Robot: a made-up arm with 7 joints.
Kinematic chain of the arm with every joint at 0, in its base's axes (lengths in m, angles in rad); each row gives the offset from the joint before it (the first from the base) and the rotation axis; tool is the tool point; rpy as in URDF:
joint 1: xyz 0 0 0 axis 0.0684 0.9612 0.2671
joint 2: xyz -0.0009 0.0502 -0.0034 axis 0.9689 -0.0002 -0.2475
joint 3: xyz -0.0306 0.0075 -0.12 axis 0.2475 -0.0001 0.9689
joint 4: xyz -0.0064 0 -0.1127 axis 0.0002 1 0
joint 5: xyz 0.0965 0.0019 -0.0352 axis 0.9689 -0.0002 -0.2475
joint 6: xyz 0.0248 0 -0.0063 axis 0.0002 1 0
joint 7: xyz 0.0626 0 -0.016 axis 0.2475 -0.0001 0.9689
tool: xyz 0 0 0 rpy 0 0.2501 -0.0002
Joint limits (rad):
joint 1: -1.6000..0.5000
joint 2: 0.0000..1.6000
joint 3: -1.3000..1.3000
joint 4: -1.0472..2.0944
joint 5: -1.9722..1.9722
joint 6: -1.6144..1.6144
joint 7: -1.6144..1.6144
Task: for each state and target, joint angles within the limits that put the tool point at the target. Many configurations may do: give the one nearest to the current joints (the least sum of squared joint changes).
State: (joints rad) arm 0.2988 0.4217 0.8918 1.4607 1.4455 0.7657 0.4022
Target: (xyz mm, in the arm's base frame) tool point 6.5 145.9 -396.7
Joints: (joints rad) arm -0.3111 0.0936 0.8367 1.4618 1.4612 0.9892 0.4022
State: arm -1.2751 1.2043 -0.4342 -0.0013 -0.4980 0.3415 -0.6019
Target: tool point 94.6 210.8 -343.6
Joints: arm -0.2191 0.8353 -0.9038 0.4626 -0.5261 0.4909 -0.6019
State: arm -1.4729 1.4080 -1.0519 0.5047 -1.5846 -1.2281 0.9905
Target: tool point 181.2 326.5 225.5
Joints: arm -1.6000 1.6000 -0.4118 0.6511 -1.6669 -0.6090 0.9905
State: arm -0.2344 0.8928 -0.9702 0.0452 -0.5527 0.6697 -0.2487
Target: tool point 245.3 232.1 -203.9
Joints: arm -0.5951 1.1165 -0.7483 0.1635 -0.4988 0.6469 -0.2487
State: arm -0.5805 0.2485 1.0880 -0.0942 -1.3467 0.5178 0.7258
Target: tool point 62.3 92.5 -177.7
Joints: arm 0.2824 0.0000 0.4936 -0.8193 -1.5835 0.9036 0.7258
